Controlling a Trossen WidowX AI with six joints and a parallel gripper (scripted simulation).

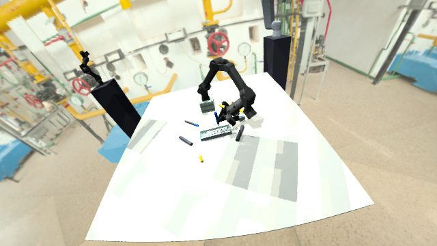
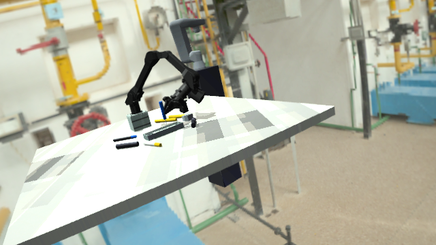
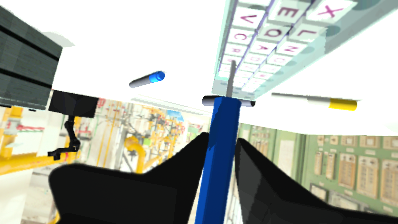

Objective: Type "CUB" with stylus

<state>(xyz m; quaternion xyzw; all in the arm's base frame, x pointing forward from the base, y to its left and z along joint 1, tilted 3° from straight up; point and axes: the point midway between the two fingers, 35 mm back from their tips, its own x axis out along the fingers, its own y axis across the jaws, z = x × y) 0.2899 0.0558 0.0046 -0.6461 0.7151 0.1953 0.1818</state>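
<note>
The blue stylus lies 1 cm below my gripper tip. Round my gripper tip: grey block (16 cm to the left, 7 cm below, 5 cm behind); then yellow-tipped pin (16 cm to the right, 15 cm ahead, 8 cm below).
</note>
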